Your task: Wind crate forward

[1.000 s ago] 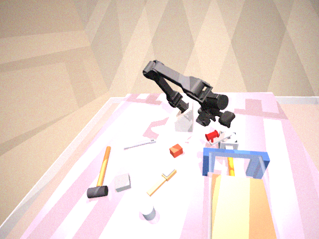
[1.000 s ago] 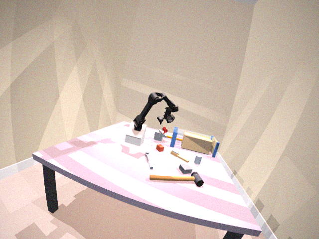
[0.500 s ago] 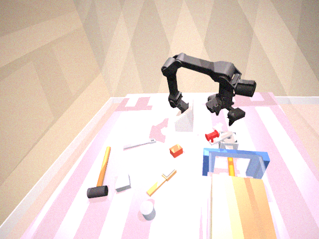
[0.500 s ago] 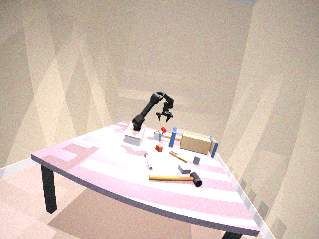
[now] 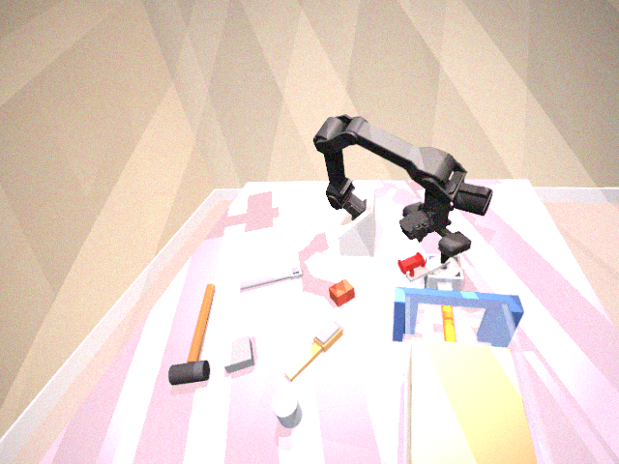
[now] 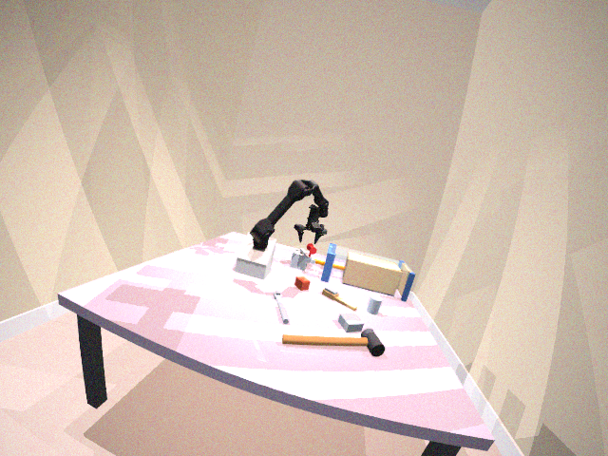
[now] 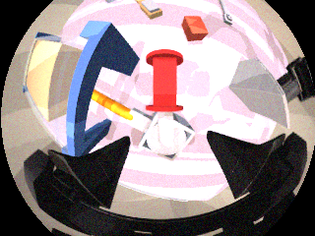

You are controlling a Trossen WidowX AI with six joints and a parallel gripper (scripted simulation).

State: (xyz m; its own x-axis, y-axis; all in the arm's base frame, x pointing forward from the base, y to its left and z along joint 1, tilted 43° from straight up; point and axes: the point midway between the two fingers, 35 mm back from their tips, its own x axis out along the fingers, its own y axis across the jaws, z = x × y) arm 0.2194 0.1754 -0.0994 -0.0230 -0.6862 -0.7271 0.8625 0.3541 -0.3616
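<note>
My gripper tip is 1 cm short of the crank handle, 1 cm to the left of it and 5 cm above it. The rest, counted from my gripper tip: grey winch (4 cm behind, 4 cm to the left, 13 cm below); then frame (13 cm ahead, 4 cm to the left, 6 cm below); then red knob (3 cm ahead, 5 cm to the right, 3 cm below).
</note>
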